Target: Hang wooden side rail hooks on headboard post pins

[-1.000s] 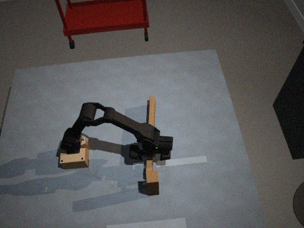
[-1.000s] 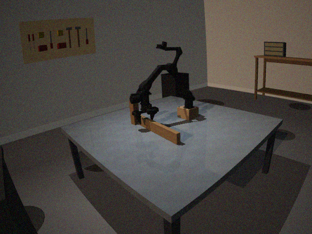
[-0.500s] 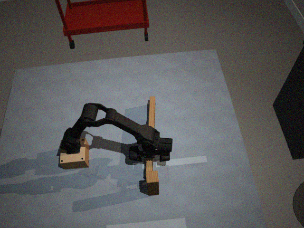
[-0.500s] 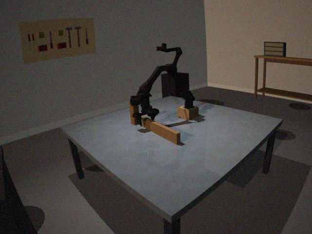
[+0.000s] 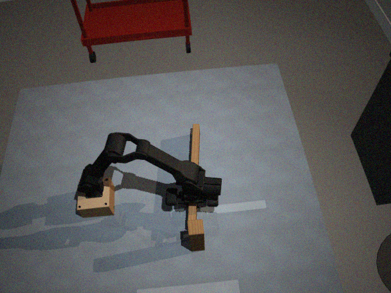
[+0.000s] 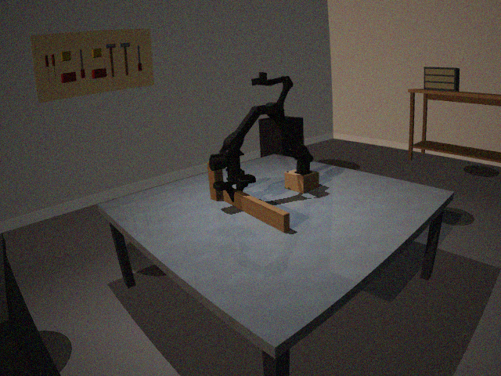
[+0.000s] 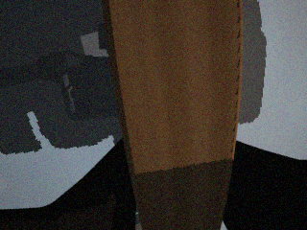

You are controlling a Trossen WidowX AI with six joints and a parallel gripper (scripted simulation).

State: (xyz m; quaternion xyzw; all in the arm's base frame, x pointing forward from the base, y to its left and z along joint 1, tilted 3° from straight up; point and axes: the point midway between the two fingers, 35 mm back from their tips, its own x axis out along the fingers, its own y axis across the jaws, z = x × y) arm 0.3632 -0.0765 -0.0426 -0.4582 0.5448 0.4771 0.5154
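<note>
The headboard post is 14 cm to the right of my gripper tip and 6 cm above it.
</note>
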